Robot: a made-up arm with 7 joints. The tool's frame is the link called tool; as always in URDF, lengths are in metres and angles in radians.
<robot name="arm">
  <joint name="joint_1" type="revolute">
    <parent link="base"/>
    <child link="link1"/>
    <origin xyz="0 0 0.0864" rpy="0 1.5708 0"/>
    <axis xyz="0 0 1"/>
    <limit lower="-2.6" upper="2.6"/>
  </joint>
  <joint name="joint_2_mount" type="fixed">
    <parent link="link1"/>
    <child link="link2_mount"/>
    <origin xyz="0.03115 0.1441 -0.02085"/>
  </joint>
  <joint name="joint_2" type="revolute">
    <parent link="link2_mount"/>
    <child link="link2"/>
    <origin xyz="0.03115 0.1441 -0.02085" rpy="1.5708 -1.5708 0"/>
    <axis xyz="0 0 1"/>
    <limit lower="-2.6" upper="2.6"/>
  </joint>
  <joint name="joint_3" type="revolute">
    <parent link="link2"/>
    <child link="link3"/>
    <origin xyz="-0.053 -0.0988 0.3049" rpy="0 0 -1.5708"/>
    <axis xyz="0 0 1"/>
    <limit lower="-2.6" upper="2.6"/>
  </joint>
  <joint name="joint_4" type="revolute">
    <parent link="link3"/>
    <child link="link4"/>
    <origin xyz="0.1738 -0.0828 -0.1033" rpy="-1.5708 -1.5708 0"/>
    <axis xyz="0 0 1"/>
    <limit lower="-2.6" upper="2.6"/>
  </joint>
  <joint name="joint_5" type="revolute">
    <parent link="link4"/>
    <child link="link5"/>
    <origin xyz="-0.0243 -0.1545 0.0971" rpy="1.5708 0 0"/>
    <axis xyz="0 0 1"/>
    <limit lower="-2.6" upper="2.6"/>
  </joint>
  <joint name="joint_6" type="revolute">
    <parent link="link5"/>
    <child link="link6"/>
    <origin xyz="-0.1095 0.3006 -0.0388" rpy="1.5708 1.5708 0"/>
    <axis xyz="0 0 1"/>
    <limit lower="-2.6" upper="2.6"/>
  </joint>
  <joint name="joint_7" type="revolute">
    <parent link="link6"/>
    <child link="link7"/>
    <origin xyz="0.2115 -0.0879 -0.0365" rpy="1.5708 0 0"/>
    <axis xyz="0 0 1"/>
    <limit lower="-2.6" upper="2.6"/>
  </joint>
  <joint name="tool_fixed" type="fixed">
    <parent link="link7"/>
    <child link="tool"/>
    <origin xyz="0.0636 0.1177 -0.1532" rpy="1.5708 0 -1.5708"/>
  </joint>
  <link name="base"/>
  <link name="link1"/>
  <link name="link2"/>
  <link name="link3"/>
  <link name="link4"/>
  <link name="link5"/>
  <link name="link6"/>
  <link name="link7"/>
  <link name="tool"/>
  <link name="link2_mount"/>
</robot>
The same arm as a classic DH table. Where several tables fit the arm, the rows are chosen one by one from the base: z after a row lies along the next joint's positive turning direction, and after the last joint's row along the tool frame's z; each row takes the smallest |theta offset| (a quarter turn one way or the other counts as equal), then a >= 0, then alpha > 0; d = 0 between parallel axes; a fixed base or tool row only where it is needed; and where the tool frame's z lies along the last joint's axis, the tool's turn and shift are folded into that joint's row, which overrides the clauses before.
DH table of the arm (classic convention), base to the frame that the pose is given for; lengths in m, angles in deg. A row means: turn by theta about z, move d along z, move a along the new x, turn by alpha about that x. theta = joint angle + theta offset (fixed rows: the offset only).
base (fixed): a 0  alpha 90  d 0.0864  theta_offset 90
joint_1: a 0.0623  alpha 90  d -0.0417  theta_offset -90
joint_2: a 0.1121  alpha 0  d 0  theta_offset -28.21
joint_3: a 0.1738  alpha -90  d -0.0866  theta_offset 28.21
joint_4: a 0.0243  alpha -90  d 0.0143  theta_offset 90
joint_5: a 0.1095  alpha -90  d 0.1157  theta_offset 0
joint_6: a 0.2115  alpha 90  d -0.3371  theta_offset 90
joint_7: a 0.1177  alpha -90  d -0.0653  theta_offset 90
tool (fixed): a 0  alpha 0  d -0.0636  theta_offset 180
Joint limits (deg, base to tool): -148.97..148.97 -148.97..148.97 -148.97..148.97 -148.97..148.97 -148.97..148.97 -148.97..148.97 -148.97..148.97

